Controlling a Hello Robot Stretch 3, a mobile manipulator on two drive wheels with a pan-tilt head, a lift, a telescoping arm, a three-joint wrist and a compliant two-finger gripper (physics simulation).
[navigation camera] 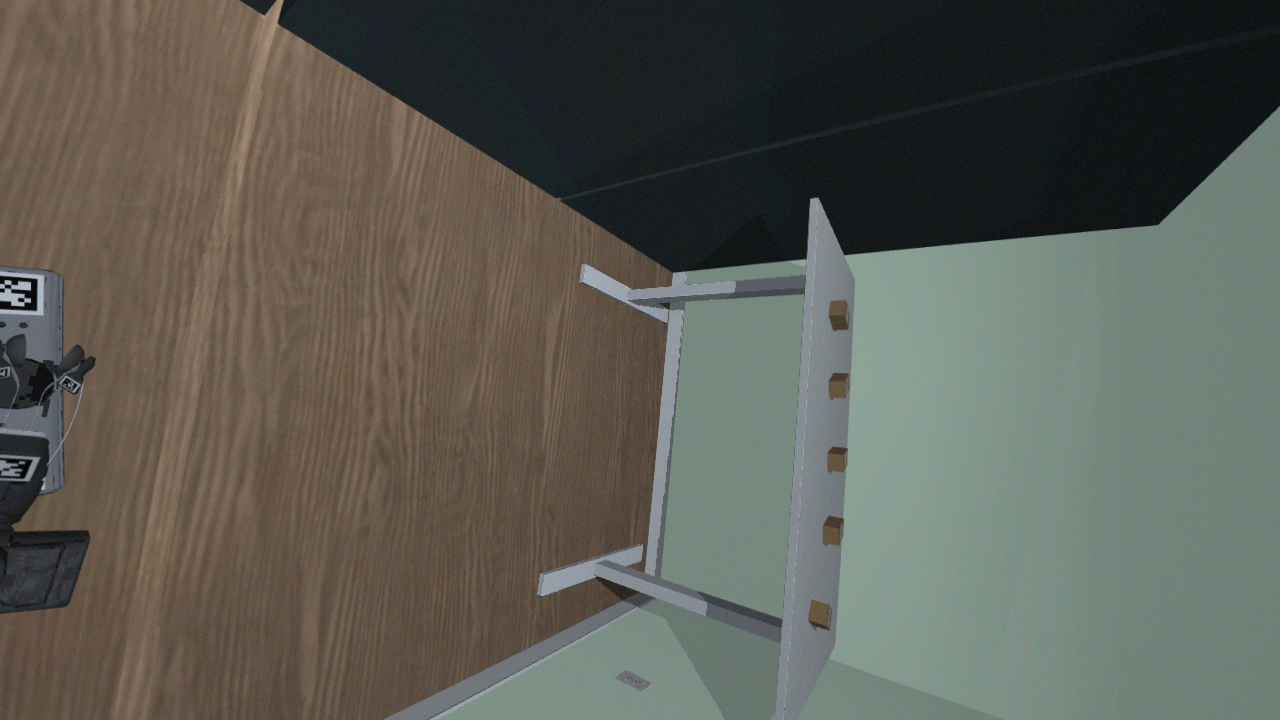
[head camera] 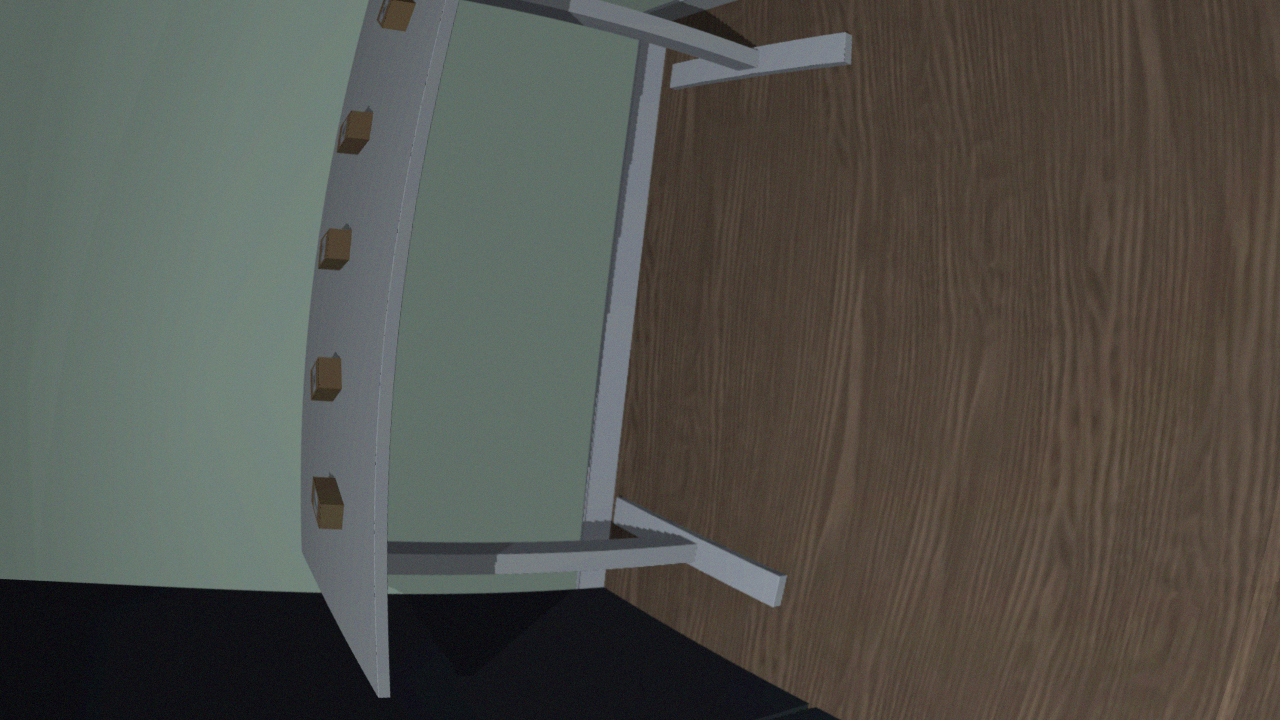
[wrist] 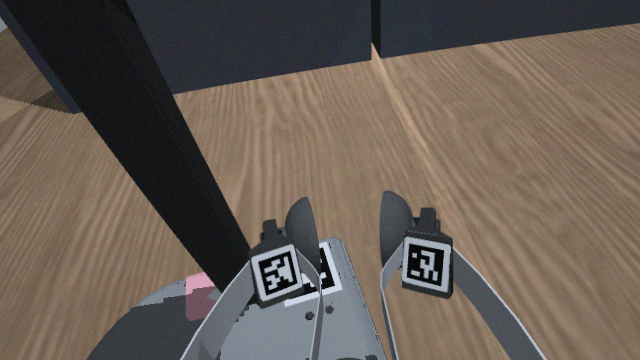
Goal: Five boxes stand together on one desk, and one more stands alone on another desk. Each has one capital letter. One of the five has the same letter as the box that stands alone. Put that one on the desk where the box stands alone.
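Frame: origin at the robot's base, x back, y right, z up, level; metres.
Seen in the pictures: gripper, fingertip midpoint: (navigation camera: 49,342) (wrist: 348,221).
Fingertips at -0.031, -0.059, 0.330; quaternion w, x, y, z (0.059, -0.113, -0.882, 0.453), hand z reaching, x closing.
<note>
A point is followed by its place in that frame, as x, y, z.
A white desk (head camera: 359,313) {-1.467, 0.154, 0.950} (navigation camera: 809,492) {-1.348, 0.340, 0.950} stands against the green wall, in views turned on their side. Several small brown boxes stand in a row on it, among them one end box (head camera: 328,503) {-1.574, -0.193, 0.983} (navigation camera: 838,315) {-1.573, -0.194, 0.981}, a middle box (head camera: 335,248) {-1.600, 0.290, 0.983} (navigation camera: 836,459) {-1.600, 0.287, 0.979} and the other end box (head camera: 396,14) {-1.396, 0.715, 0.981} (navigation camera: 819,614) {-1.394, 0.718, 0.980}. Their letters cannot be read. The desk with the lone box does not show in these views. My gripper (wrist: 348,221) {-0.031, -0.059, 0.329} (navigation camera: 44,360) {-0.031, -0.059, 0.329} is open and empty, above my own base and far from the desk.
A dark cabinet front (head camera: 179,653) (navigation camera: 716,89) (wrist: 275,35) runs beside one end of the desk. Desk feet (head camera: 733,577) {-1.560, -0.380, 0.025} (navigation camera: 568,573) {-1.325, 0.840, 0.026} stick out over the wood floor (head camera: 984,358) {-0.876, 0.113, 0.000} (navigation camera: 402,358) {-0.661, -0.035, 0.000} (wrist: 310,135) {-0.080, -0.546, 0.000}. A black post (wrist: 150,145) crosses the left of the wrist view.
</note>
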